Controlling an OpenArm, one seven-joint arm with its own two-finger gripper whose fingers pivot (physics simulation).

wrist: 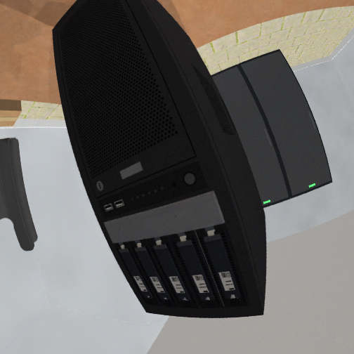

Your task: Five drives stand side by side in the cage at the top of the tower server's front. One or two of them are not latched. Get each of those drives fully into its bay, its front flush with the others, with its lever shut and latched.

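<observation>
The black tower server (pixel 227 175) fills the middle of the wrist view, with its drive cage low in the picture. Five dark drives (pixel 133 265) (pixel 150 265) (pixel 170 265) (pixel 191 260) (pixel 218 255) stand side by side in it, each with a white label and a pale latch tab near the grey strip (pixel 165 217). No lever visibly swings far out; I cannot tell which drives are unlatched or slightly proud. My gripper (pixel 20 200) is open, one finger showing at the left edge, apart from the tower; its other finger is out of view.
A dark grey two-part box (pixel 300 130) with two green lights stands beside the tower, right of it in the picture. The tower's front also has a mesh panel (pixel 110 90), two USB ports (pixel 113 205) and a round button (pixel 189 178). A brown surface (pixel 27 55) shows at the top.
</observation>
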